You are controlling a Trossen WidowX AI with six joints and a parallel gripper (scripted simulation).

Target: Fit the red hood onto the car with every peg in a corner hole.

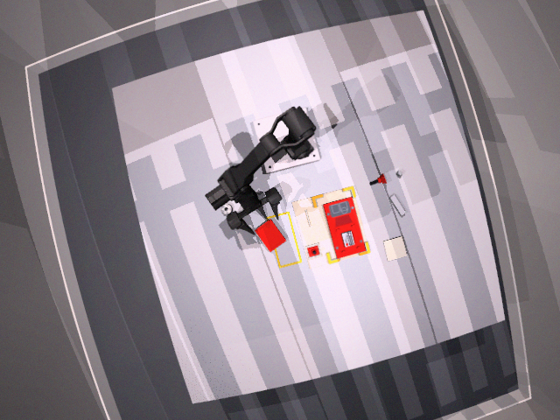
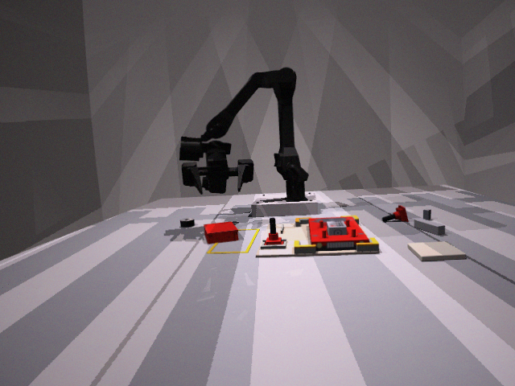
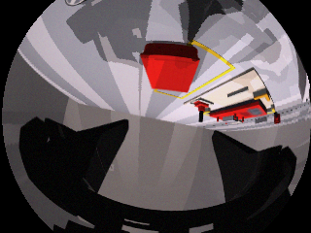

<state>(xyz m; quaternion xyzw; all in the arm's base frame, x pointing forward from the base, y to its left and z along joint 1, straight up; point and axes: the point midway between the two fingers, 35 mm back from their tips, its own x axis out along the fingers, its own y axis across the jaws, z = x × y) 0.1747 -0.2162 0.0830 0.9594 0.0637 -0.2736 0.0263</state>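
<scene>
The red hood is 4 cm ahead of my gripper tip and 9 cm below it. Also, from my gripper tip: tan tile (27 cm ahead, 39 cm to the left, 10 cm below).
</scene>
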